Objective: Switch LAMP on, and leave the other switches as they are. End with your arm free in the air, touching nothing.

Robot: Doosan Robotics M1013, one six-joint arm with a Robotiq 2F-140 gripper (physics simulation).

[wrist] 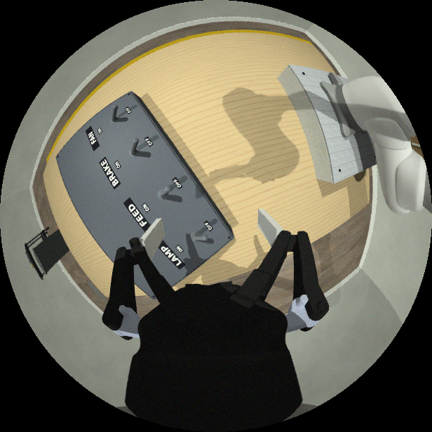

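Note:
The dark grey switch panel (90,170) lies on the table at left in the wrist view, with four levers in a row. The LAMP lever (201,237) is at the panel's lower right end, between its OFF and ON marks; which way it leans is hard to tell. The FEED lever (166,192), BRAKE lever (135,149) and FAN lever (115,116) stand farther up the row. My gripper (209,222) is wide open and empty, above the LAMP end of the panel. The left finger pad overlaps the panel near the FEED and LAMP labels; the right pad shows over the wooden table.
A silver metal block (312,125) stands on the wooden table (200,65) at upper right, beside the white arm (395,145). The arm's shadow falls across the table between block and panel. A dark chair-like object (50,250) stands beyond the table's left edge.

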